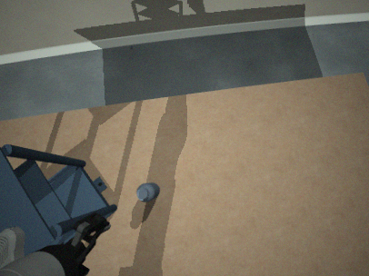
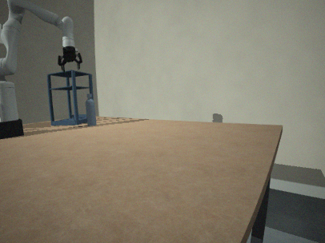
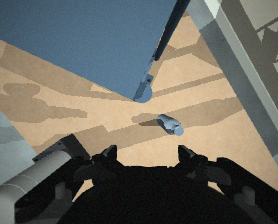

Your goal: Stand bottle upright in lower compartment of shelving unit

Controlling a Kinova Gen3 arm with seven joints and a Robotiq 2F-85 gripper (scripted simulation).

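The pale blue bottle is 6 cm ahead of my hand, 9 cm to the right of it and 23 cm below it. The rest, counted from my hand: shelving unit 11 cm ahead, 20 cm to the left, 17 cm below.
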